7 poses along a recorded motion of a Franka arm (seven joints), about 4.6 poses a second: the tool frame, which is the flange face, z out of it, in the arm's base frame.
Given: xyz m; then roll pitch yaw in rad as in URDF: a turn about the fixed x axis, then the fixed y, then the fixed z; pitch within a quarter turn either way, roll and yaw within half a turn.
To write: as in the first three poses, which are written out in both.
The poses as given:
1: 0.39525 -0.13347 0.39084 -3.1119 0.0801 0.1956
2: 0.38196 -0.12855 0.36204 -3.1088 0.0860 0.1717
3: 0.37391 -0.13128 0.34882 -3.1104 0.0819 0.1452
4: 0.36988 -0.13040 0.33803 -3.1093 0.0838 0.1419
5: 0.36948 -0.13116 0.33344 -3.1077 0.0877 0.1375
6: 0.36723 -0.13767 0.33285 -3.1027 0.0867 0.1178
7: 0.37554 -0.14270 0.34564 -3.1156 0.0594 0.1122
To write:
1:
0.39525 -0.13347 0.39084
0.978 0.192 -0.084
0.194 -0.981 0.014
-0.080 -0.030 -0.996

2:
0.38196 -0.12855 0.36204
0.982 0.168 -0.090
0.170 -0.985 0.018
-0.086 -0.033 -0.996

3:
0.37391 -0.13128 0.34882
0.986 0.142 -0.085
0.144 -0.989 0.019
-0.082 -0.031 -0.996

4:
0.36988 -0.13040 0.33803
0.986 0.139 -0.087
0.141 -0.990 0.020
-0.084 -0.032 -0.996

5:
0.36948 -0.13116 0.33344
0.987 0.134 -0.091
0.137 -0.990 0.022
-0.088 -0.034 -0.996

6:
0.36723 -0.13767 0.33285
0.989 0.114 -0.090
0.117 -0.993 0.028
-0.087 -0.039 -0.995

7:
0.37554 -0.14270 0.34564
0.992 0.110 -0.062
0.112 -0.994 0.019
-0.059 -0.026 -0.998

